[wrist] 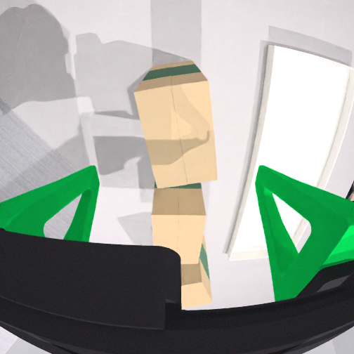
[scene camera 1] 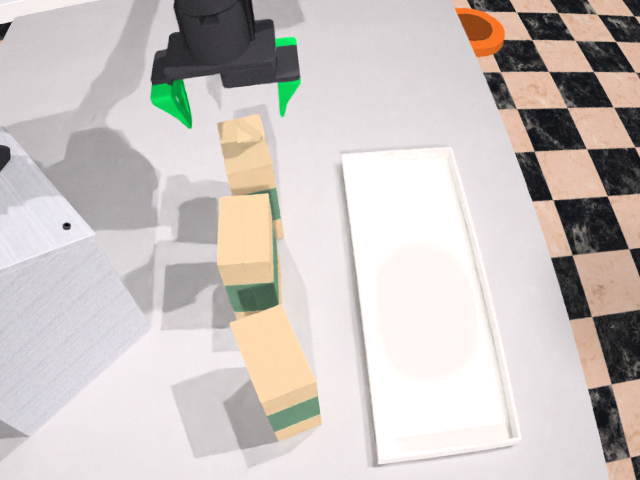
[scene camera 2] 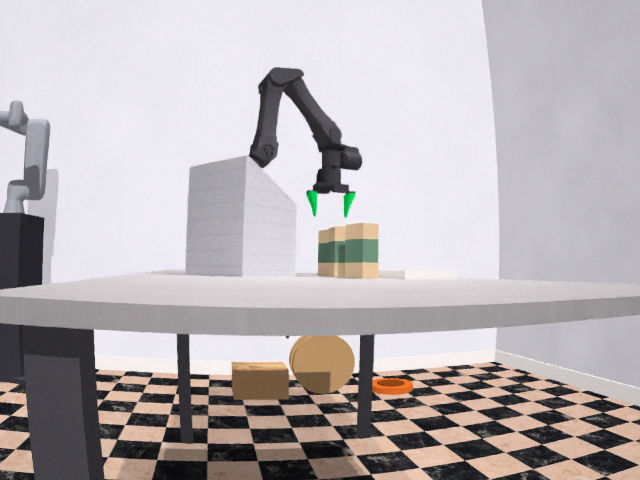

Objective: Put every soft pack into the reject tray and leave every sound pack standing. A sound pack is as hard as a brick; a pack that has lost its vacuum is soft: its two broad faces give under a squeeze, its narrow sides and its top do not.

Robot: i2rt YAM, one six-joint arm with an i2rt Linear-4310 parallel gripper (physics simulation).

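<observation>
Three tan packs with green bands stand upright in a rough row. The far pack is slightly turned, the middle pack partly hides its lower part in scene camera 1, and the near pack is turned more. My gripper is open, above the far pack, with nothing between its fingers. The white reject tray lies right of the row and holds no pack. Softness cannot be seen.
A large grey block stands left of the row. The near and middle packs stand close together. The tray's raised rim runs along the right of the row. An orange ring lies on the floor beyond the table.
</observation>
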